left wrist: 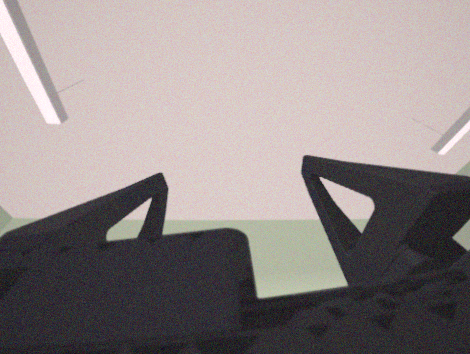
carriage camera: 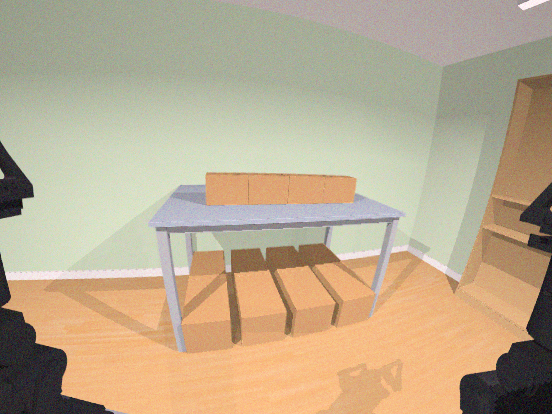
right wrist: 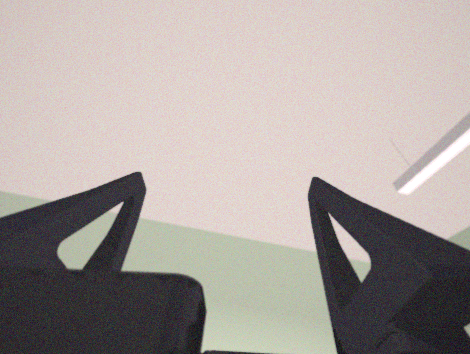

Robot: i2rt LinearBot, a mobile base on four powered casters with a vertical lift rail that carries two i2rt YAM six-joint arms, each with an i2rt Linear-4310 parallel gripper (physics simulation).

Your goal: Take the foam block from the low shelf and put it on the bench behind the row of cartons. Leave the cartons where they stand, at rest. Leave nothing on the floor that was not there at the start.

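Places are measured from the left arm's base along level axes (x up, y back, z right), in millimetres.
Pixels of known places: left gripper, fingertip midpoint: (left wrist: 234, 172); right gripper, fingertip midpoint: (right wrist: 225, 183).
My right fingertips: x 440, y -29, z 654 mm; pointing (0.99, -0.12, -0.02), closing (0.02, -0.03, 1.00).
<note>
Behind a point stands the place of what it marks.
A grey-blue bench (carriage camera: 250, 215) @(x 51, y -918, z 206 mm) stands ahead in the carriage view. A row of orange-brown cartons (carriage camera: 268, 189) @(x 147, y -1146, z 284 mm) stands side by side on it; the bench top behind them is largely hidden. A tall wooden shelf unit (carriage camera: 506, 145) @(x 624, y -1400, z 2237 mm) shows in part at the right edge, with low boards; the foam block does not show in any view. My left gripper (left wrist: 234, 172) @(x 437, y -33, z 1 mm) is open and empty, pointed up toward the ceiling; part of it shows at the carriage view's left edge. My right gripper (right wrist: 225, 183) @(x 440, y -29, z 654 mm) is open and empty, also pointed upward, partly in front of the shelf unit in the carriage view.
Several large brown boxes (carriage camera: 262, 297) @(x -592, y -1054, z 281 mm) stand on the floor under the bench, their front ends near its front legs (carriage camera: 170, 290) @(x -356, y -762, z -209 mm) (carriage camera: 385, 267) @(x -378, y -1158, z 1169 mm). A green wall (carriage camera: 250, 100) @(x 787, y -1779, z 64 mm) rises behind the bench. The wooden floor (carriage camera: 280, 375) @(x -863, y -666, z 423 mm) stretches in front, with the robot's shadow on it.
</note>
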